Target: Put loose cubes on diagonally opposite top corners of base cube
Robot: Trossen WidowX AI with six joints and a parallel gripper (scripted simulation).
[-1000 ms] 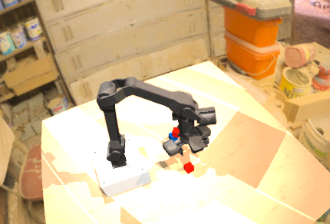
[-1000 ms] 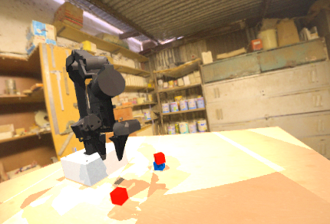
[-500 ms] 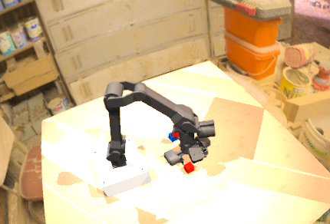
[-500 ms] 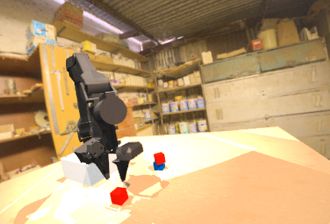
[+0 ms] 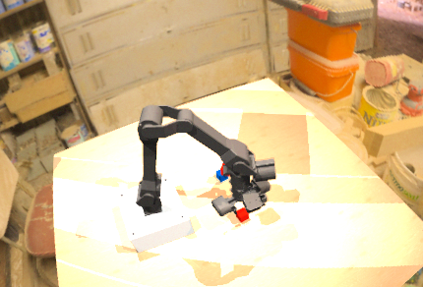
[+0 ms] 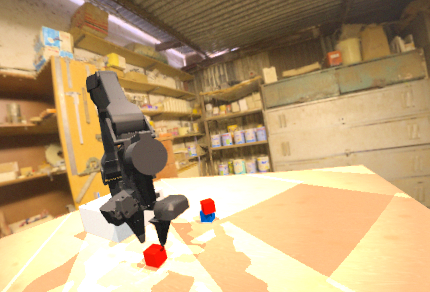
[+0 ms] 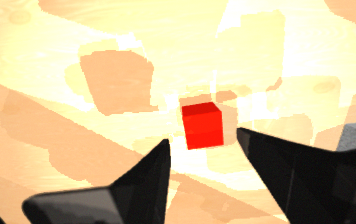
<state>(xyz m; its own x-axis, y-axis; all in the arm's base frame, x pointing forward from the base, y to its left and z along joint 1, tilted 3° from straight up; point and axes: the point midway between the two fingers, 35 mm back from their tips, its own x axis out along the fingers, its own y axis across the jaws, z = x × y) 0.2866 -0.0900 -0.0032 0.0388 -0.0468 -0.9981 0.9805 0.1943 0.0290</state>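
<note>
Right now my gripper tip is 1 cm short of the red cube, 19 cm to the right of it and 1 cm below it. Also, from my gripper tip: blue cube (1 cm behind, 20 cm to the left, 3 cm below).
</note>
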